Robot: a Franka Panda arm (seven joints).
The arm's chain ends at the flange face. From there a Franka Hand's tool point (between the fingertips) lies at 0.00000 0.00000 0.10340 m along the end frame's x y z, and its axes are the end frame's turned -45 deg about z.
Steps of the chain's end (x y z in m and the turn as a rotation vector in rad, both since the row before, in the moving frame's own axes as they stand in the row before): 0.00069 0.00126 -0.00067 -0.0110 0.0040 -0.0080; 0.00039 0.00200 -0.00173 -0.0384 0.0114 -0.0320; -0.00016 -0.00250 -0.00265 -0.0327 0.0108 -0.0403; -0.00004 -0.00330 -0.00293 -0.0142 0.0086 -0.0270; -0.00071 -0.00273 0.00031 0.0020 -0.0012 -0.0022
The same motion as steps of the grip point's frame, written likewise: -0.00091 0.00248 -0.00068 -0.0106 -0.0049 -0.0080; -0.00305 0.00536 -0.00181 -0.0352 -0.0191 -0.0320; 0.00012 0.00133 -0.00271 -0.0308 -0.0155 -0.0403; 0.00192 -0.00069 -0.00294 -0.0161 -0.0040 -0.0270; 0.00149 -0.00267 0.00031 0.0023 0.0006 -0.0022
